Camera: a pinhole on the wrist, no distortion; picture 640 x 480 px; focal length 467.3 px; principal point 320.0 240.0 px. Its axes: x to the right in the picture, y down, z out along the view. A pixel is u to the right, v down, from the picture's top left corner.
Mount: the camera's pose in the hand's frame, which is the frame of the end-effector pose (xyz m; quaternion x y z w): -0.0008 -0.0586 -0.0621 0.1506 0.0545 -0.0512 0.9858
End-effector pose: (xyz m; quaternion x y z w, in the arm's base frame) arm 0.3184 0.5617 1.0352 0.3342 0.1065 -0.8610 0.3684
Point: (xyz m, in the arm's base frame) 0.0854 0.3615 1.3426
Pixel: 284 445
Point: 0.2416 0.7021 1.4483
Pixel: outside the picture
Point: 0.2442 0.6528 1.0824
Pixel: 91 106
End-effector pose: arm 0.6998 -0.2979 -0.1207 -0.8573 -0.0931 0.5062 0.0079
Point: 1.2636 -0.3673 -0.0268
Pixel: behind the camera
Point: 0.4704 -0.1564 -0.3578
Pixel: 421 283
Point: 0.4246 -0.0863 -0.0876
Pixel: 108 53
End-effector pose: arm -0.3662 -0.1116 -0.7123 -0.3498 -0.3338 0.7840 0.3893
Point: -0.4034 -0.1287 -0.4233
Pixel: 155 107
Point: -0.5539 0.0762 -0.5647
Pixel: 619 277
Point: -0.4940 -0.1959 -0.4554
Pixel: 142 283
